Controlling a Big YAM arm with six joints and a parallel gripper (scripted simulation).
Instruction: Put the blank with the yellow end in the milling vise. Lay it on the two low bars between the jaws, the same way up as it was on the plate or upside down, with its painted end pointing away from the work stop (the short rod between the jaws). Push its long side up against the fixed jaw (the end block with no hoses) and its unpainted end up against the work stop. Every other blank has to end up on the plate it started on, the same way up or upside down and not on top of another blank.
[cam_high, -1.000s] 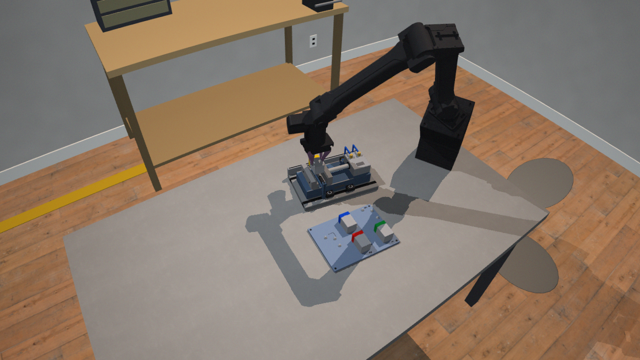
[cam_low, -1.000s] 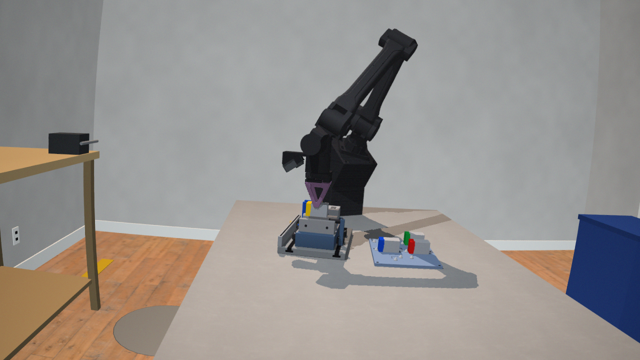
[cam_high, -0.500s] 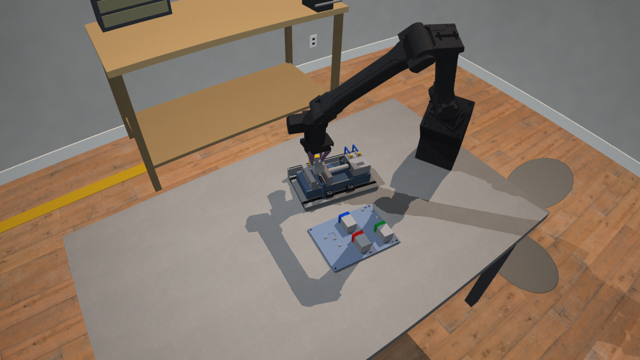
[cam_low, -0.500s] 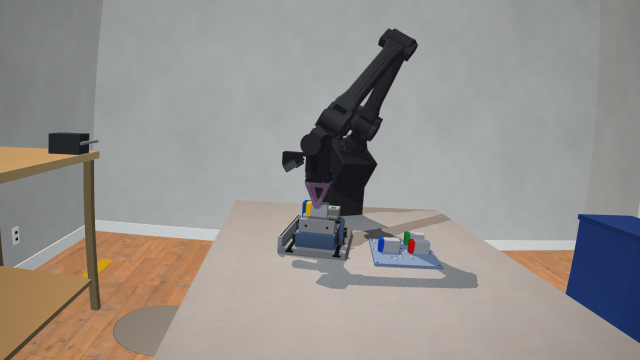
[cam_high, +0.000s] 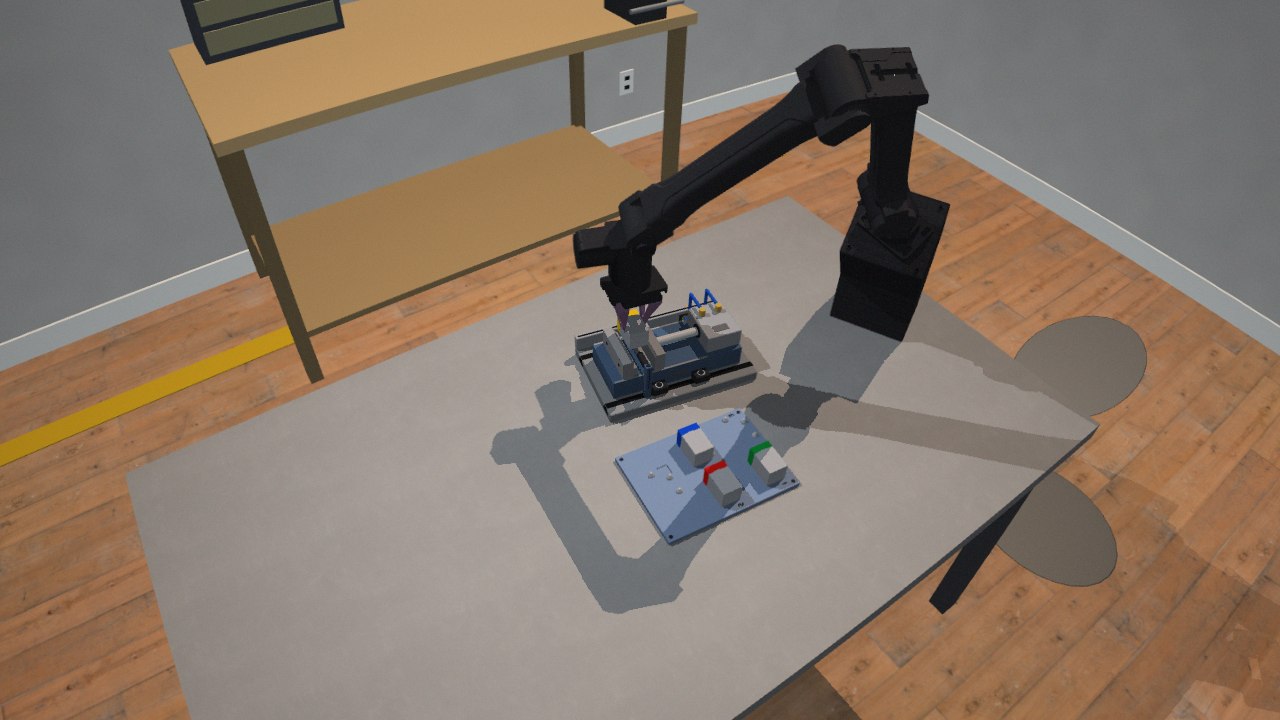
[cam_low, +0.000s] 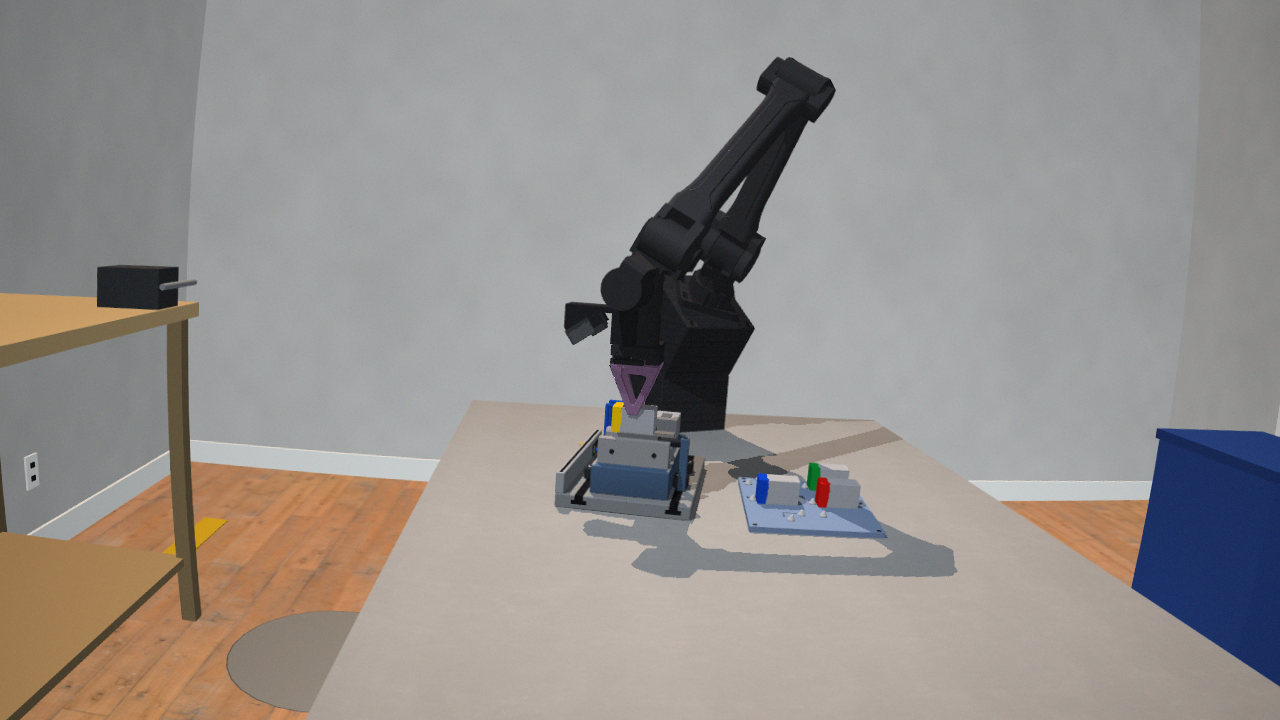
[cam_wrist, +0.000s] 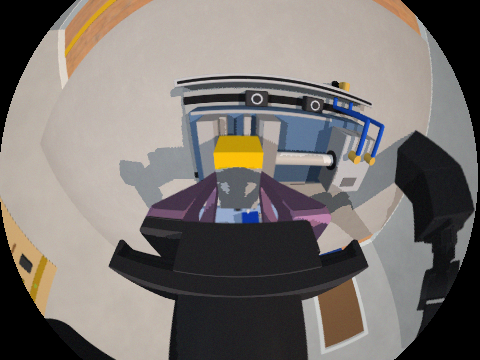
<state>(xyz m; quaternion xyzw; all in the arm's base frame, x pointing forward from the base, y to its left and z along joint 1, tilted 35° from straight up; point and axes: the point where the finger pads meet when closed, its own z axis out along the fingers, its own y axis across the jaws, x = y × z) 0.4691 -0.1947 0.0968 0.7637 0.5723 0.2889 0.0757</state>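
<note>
Right now the yellow-ended blank is 2 cm below my hand. From my hand the other things lie so: blue plate: 26 cm to the left, 13 cm below, 2 cm ahead; blue-ended blank: 22 cm to the left, 11 cm below, 2 cm ahead; red-ended blank: 31 cm to the left, 11 cm below, 3 cm ahead.
</note>
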